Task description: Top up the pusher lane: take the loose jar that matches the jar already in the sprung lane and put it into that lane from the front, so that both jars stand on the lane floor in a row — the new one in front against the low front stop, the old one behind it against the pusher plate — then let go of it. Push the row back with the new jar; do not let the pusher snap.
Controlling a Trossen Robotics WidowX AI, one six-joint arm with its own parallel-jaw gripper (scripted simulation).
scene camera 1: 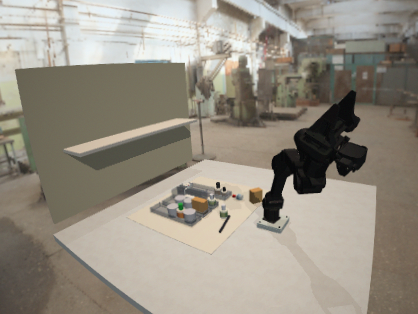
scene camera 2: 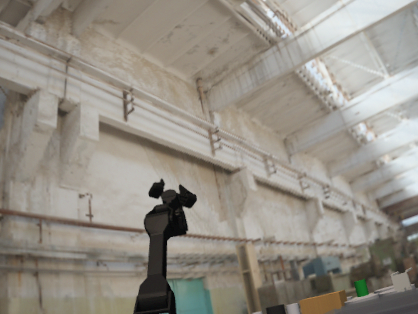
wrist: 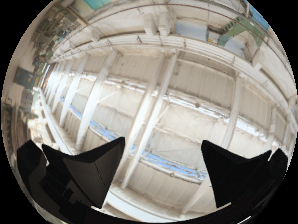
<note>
My gripper [scene camera 1: 346, 97] is open, holding nothing. Also in view: a shelf [scene camera 1: 84, 149].
My gripper is seen too in the wrist view [wrist: 165, 143].
</note>
